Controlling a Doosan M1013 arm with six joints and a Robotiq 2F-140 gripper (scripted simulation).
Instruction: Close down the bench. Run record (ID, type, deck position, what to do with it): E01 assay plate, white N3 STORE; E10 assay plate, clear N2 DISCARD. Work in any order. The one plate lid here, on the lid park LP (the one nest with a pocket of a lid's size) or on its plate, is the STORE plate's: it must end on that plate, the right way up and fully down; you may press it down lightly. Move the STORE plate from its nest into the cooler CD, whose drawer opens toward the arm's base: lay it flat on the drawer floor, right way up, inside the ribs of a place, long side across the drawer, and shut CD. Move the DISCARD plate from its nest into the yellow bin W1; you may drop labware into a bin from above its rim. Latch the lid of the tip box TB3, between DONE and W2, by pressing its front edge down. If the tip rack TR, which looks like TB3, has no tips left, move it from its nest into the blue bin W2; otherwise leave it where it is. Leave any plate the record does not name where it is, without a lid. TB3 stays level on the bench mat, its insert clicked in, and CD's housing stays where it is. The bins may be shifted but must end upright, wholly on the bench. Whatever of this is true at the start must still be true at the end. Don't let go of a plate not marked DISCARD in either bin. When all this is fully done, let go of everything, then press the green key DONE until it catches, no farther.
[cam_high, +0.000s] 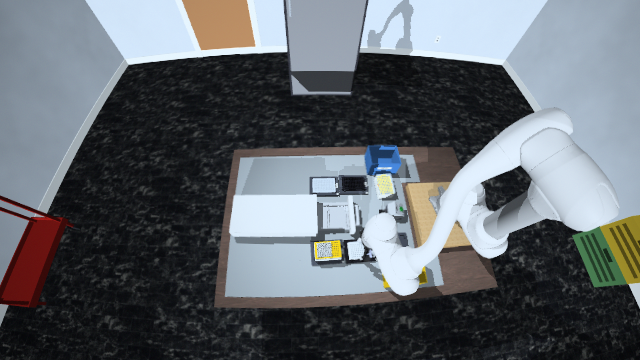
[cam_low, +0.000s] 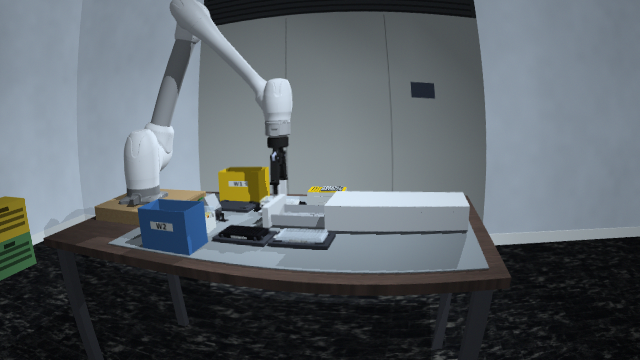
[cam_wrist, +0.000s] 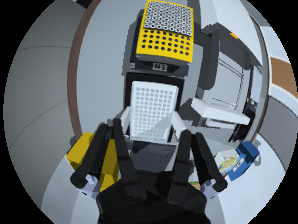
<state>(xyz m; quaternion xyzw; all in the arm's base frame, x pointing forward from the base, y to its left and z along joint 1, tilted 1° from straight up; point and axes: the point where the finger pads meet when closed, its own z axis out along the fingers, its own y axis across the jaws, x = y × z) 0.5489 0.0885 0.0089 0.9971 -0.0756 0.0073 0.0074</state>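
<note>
Now: the grey plate lid 20 mm below my hand. Round my hand: black nest 50 mm below; then yellow tip rack TR 160 mm ahead, 40 mm to the right; then white well plate 40 mm below.
</note>
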